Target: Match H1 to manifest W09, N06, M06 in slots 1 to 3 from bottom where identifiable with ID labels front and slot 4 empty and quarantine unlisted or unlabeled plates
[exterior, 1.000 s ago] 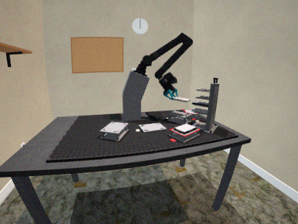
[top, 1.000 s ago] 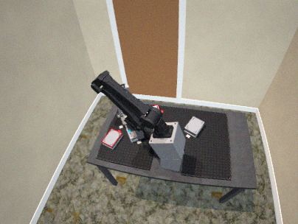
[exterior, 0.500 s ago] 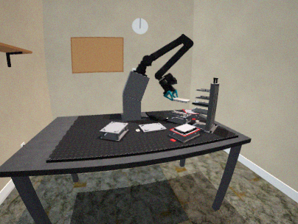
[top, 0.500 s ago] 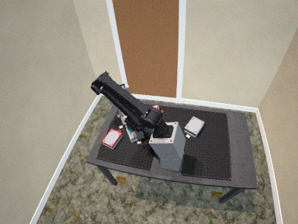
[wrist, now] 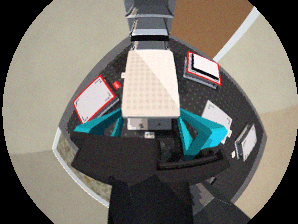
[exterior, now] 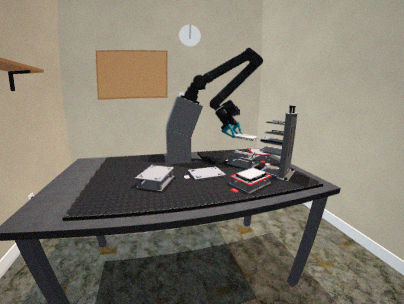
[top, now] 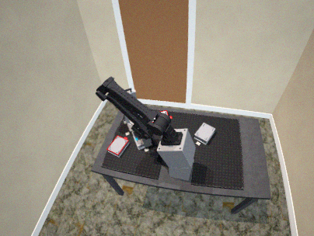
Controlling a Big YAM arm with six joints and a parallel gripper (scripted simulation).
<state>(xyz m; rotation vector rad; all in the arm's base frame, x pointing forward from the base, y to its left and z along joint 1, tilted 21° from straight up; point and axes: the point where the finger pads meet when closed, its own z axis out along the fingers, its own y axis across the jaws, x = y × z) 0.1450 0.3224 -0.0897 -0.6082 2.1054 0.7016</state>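
The white well plate is 50 mm ahead of my hand and 40 mm to the left of it.
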